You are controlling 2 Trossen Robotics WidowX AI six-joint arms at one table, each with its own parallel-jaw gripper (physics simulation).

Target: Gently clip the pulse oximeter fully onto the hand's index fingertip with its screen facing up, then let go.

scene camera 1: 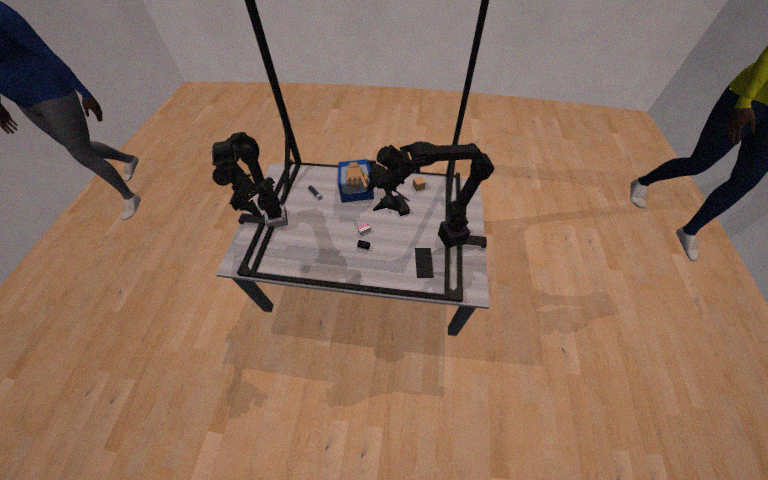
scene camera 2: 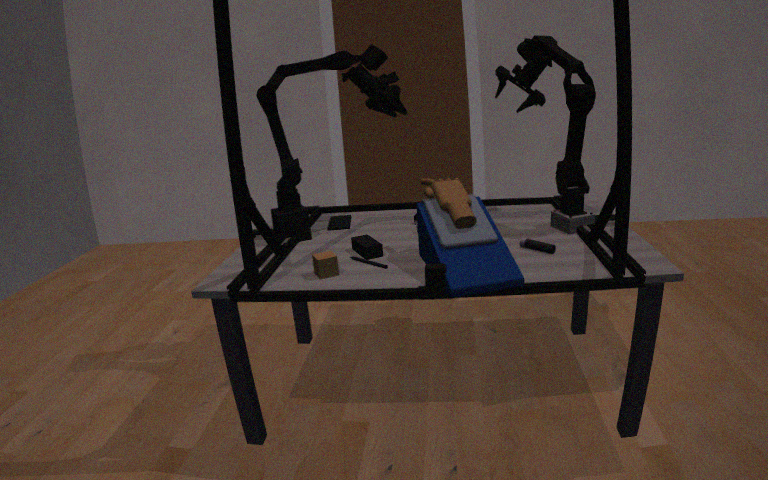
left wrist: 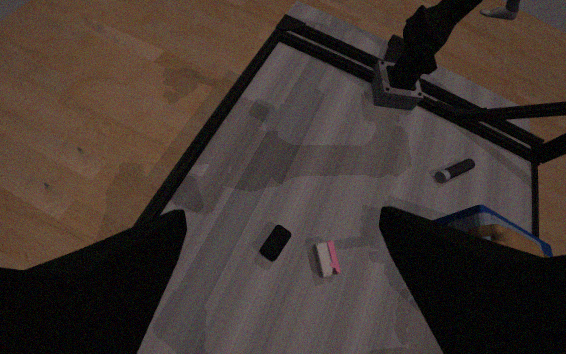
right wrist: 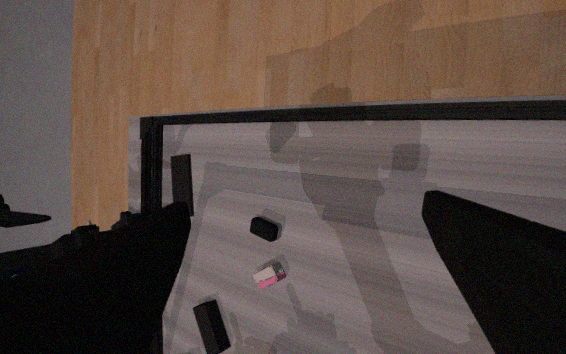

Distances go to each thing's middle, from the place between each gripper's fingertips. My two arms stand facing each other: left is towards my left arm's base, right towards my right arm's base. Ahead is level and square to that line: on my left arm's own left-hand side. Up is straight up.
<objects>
Right now my right hand is 35 cm above the pulse oximeter [left wrist: 325, 255], 28 cm to the right of it and 22 cm past it. Round my right hand: blue stand [scene camera 2: 475, 269] (54 cm behind, 33 cm below, 17 cm to the left).
My left hand is 11 cm past the pulse oximeter, 6 cm to the left of it and 33 cm above it. Also, from my left hand: blue stand 43 cm behind, 17 cm to the right, 31 cm below.
</objects>
